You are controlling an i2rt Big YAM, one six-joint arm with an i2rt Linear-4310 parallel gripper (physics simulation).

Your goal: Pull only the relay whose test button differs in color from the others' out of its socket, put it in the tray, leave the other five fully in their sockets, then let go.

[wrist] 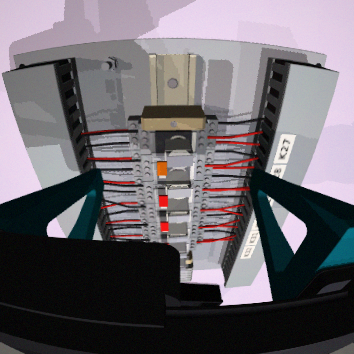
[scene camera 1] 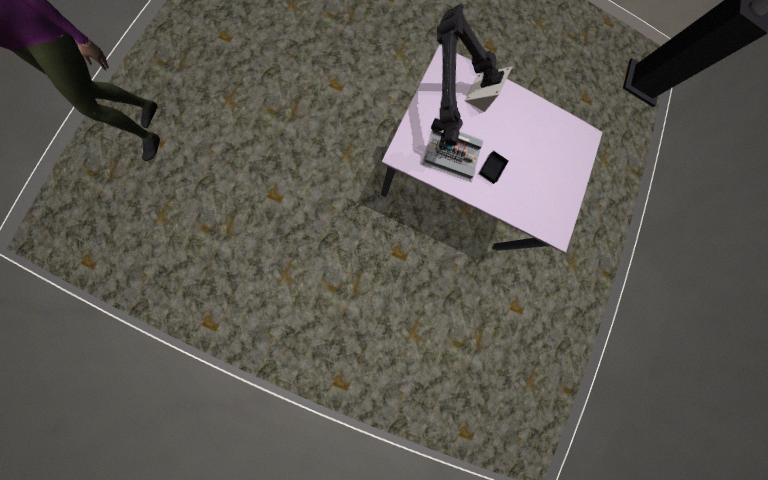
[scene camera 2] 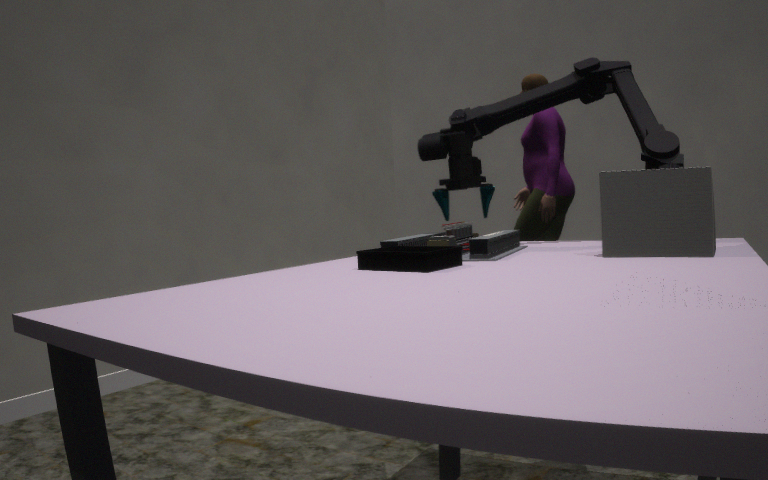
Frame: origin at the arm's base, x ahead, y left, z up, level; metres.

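Seen in the pictures: gripper, fingertip midpoint: (wrist: 176, 176) (scene camera 1: 443, 142) (scene camera 2: 466, 219); arm's base, link origin: (scene camera 1: 492, 80) (scene camera 2: 669, 202).
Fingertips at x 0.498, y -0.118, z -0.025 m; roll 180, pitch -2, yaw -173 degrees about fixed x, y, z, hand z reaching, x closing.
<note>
Offsets run from my fingertips to a thing's top centre.
In the wrist view the relays {dy +0.053, dx -0.005, dz -0.006 m} (wrist: 178, 204) stand in a row in their sockets between grey terminals. One relay has an orange test button {dy -0.001, dx +0.009, dz -0.006 m} (wrist: 162, 169) and is nearest the tan end block. Red test buttons {dy +0.026, dx +0.006, dz -0.006 m} (wrist: 163, 201) show on relays farther down the row; the lowest ones are partly hidden by the gripper body. My gripper (wrist: 176, 176) (scene camera 2: 466, 218) is open and empty, its teal fingers wide apart to either side of the row, tips above the relays. The black tray {dy +0.344, dx -0.034, dz -0.040 m} (scene camera 1: 501, 156) (scene camera 2: 407, 260) lies beside the panel; part of it shows in the wrist view (wrist: 200, 292).
Slotted grey wire ducts {dy +0.094, dx +0.089, dz -0.032 m} (wrist: 37, 90) {dy +0.072, dx -0.105, dz -0.032 m} (wrist: 305, 90) (scene camera 2: 495, 243) flank the row, the right one labelled. Red and black wires run from the terminals to the ducts. The tan end block {dy -0.020, dx +0.003, dz -0.035 m} (wrist: 173, 120) sits at the row's top. A person (scene camera 1: 67, 73) (scene camera 2: 546, 152) stands off the table.
</note>
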